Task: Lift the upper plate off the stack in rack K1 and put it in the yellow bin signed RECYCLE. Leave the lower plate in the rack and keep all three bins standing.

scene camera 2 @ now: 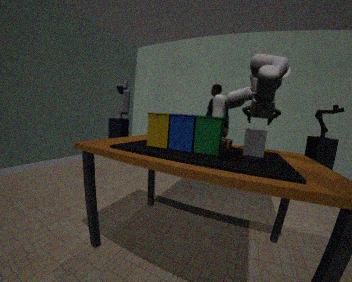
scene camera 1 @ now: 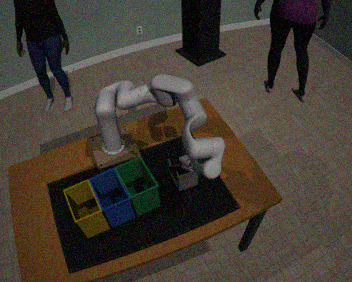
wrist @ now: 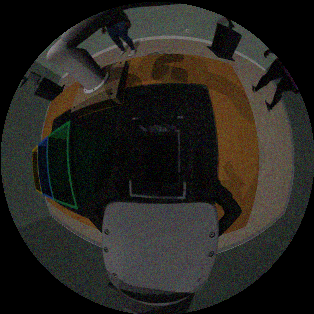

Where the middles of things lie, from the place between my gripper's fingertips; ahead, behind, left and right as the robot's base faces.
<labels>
I see my gripper 3 cm past the green bin point(scene camera 1: 141, 186), 23 cm to the left of it and 9 cm above it. The rest, counted from my hand: blue bin point(scene camera 1: 111, 194): 5 cm behind, 36 cm to the right, 9 cm below; then yellow bin point(scene camera 2: 158, 132): 6 cm behind, 49 cm to the right, 9 cm below.
</labels>
